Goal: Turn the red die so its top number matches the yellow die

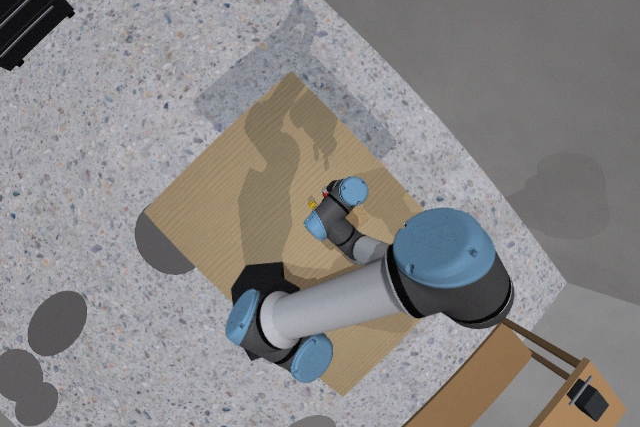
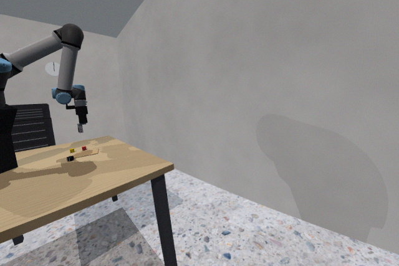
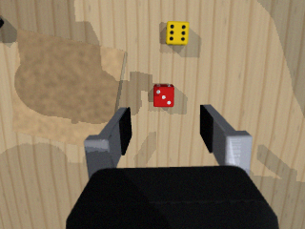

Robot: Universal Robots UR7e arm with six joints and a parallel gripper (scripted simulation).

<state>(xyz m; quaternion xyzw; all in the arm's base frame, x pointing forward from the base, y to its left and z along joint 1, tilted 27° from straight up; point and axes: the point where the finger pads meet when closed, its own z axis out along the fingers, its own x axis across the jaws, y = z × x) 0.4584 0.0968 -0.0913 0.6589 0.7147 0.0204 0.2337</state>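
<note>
Right now my hand is 140 mm above the red die. The rest, counted from my hand: black die 90 mm behind, 220 mm to the right, 140 mm below; tan mat 130 mm to the right, 150 mm below; yellow die 70 mm behind, 20 mm to the left, 140 mm below.
</note>
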